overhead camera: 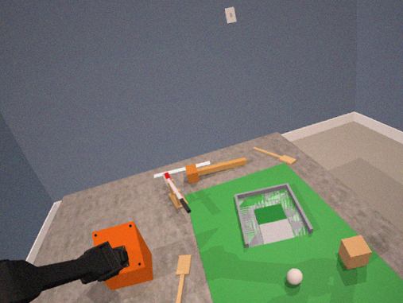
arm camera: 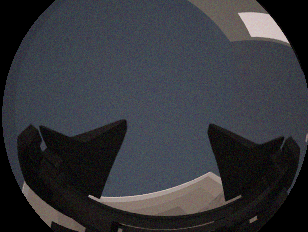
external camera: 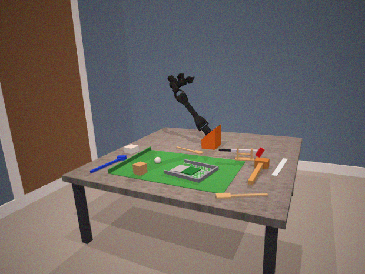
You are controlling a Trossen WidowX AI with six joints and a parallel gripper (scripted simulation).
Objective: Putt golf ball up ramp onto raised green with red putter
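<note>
The white golf ball lies 92 cm ahead of my gripper tip, 14 cm to the left of it and 47 cm below it. Round my gripper tip: wooden stand 66 cm ahead, 66 cm to the left, 46 cm below; then low green wall 93 cm ahead, 5 cm to the right, 48 cm below; then white block 78 cm ahead, 17 cm to the right, 47 cm below.
</note>
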